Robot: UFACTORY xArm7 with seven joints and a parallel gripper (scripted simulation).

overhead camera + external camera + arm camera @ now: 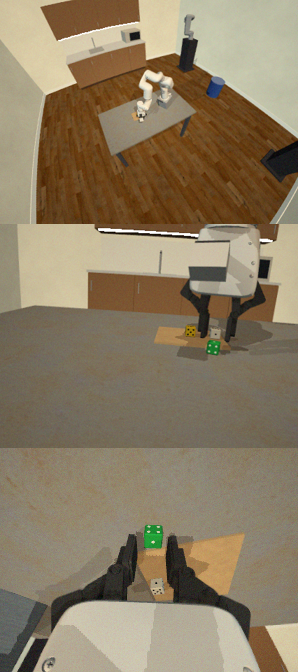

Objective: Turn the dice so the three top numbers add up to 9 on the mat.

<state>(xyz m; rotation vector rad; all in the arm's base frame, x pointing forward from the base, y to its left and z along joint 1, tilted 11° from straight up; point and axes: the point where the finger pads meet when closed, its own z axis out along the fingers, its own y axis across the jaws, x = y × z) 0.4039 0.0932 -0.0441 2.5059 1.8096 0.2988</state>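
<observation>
My gripper is now 40 mm above the green die. The rest, counted from my hand: tan mat: 30 mm ahead, 100 mm to the right, 40 mm below; then white die: 20 mm behind, 100 mm to the right, 30 mm below; then yellow die: 30 mm ahead, 100 mm to the right, 30 mm below.
</observation>
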